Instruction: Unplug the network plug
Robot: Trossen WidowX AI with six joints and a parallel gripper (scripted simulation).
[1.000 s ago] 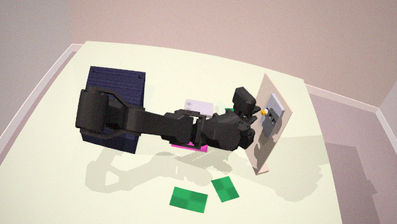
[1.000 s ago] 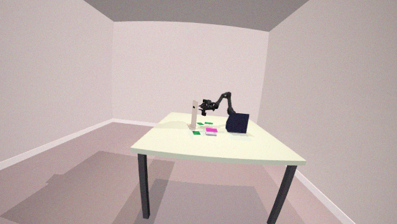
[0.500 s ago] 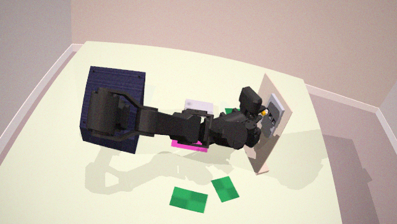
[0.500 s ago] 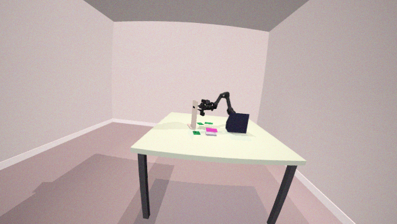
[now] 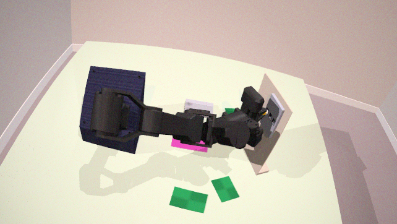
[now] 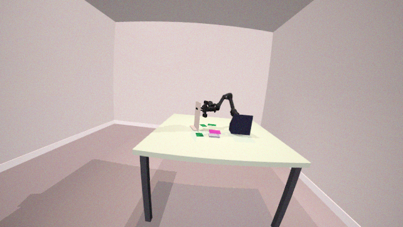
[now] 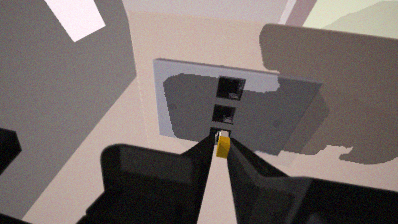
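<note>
Now: the magenta square 220 mm below my gripper tip, 180 mm behind it and 80 mm to the left of it. Round my gripper tip: network plug right at my gripper tip; upright panel 80 mm below, 30 mm ahead.
</note>
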